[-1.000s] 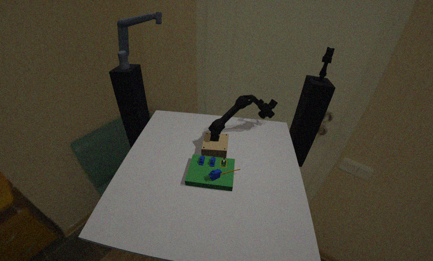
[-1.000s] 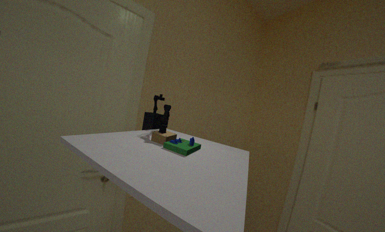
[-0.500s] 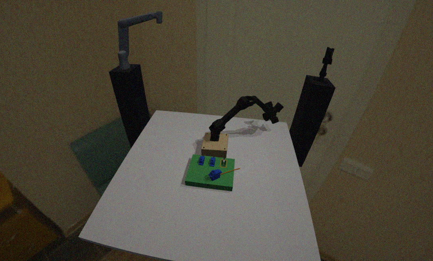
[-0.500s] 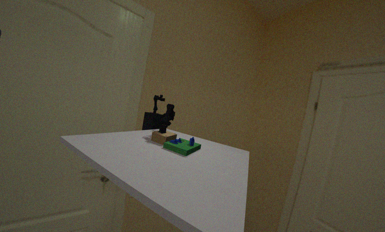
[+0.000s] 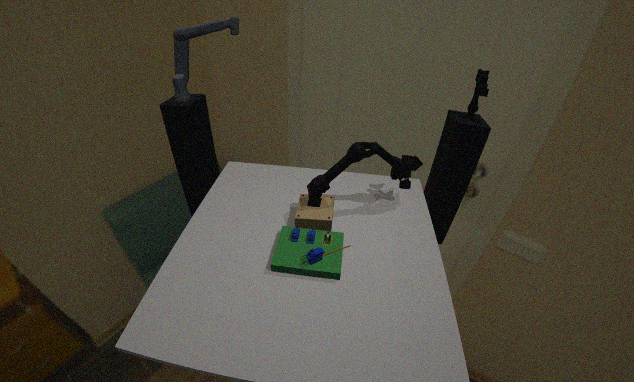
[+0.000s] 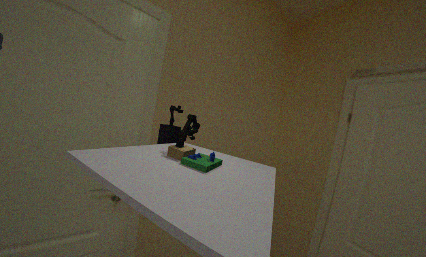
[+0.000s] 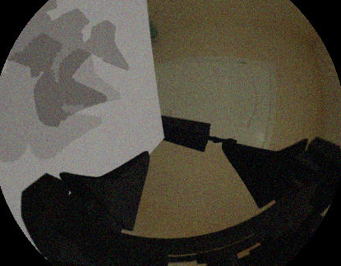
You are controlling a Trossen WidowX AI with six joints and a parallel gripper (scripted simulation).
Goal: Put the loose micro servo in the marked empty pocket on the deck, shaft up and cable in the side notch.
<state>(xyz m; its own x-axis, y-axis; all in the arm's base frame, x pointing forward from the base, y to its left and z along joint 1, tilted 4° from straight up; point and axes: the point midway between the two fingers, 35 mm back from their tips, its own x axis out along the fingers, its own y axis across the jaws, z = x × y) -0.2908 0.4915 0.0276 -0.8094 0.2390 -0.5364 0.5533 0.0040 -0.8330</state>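
Now: the green deck 620 mm ahead of my gripper tip, 480 mm to the right of it and 120 mm below it.
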